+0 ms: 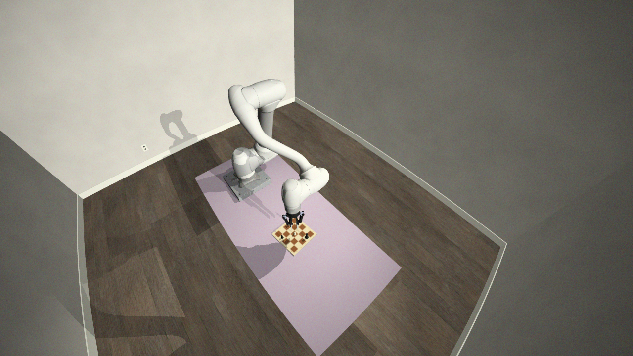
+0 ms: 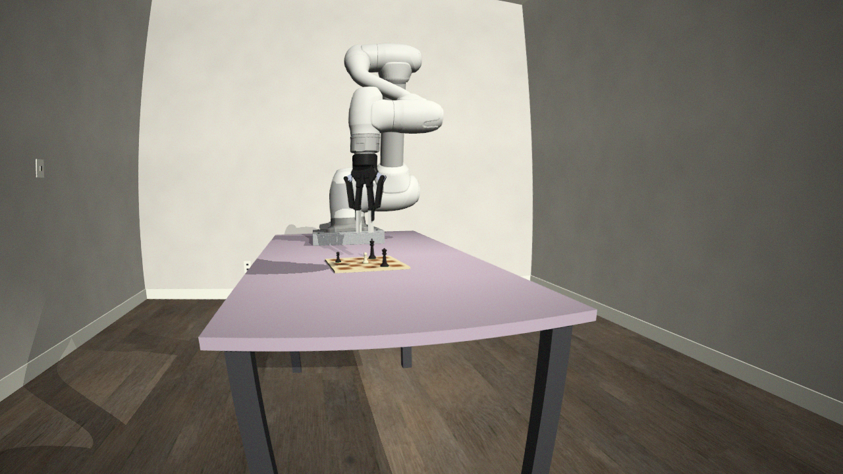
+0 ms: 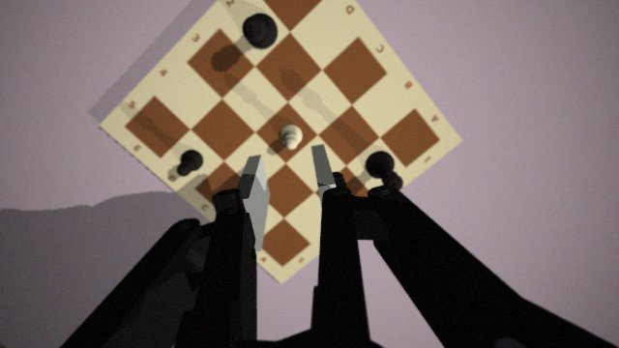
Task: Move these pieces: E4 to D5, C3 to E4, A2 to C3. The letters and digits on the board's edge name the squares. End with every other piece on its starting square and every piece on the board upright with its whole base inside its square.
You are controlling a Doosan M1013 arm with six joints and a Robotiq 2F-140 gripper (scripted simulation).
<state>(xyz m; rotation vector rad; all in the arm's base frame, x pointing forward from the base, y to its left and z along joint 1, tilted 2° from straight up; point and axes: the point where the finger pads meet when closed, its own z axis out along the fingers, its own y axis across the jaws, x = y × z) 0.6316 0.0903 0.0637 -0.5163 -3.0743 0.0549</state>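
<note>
My hand is 110 mm above the white pawn. The rest, counted from my hand: chessboard (130 mm below); black pawn (110 mm below, 90 mm to the right, 20 mm behind); tall black piece (90 mm below, 80 mm behind, 20 mm to the left).
</note>
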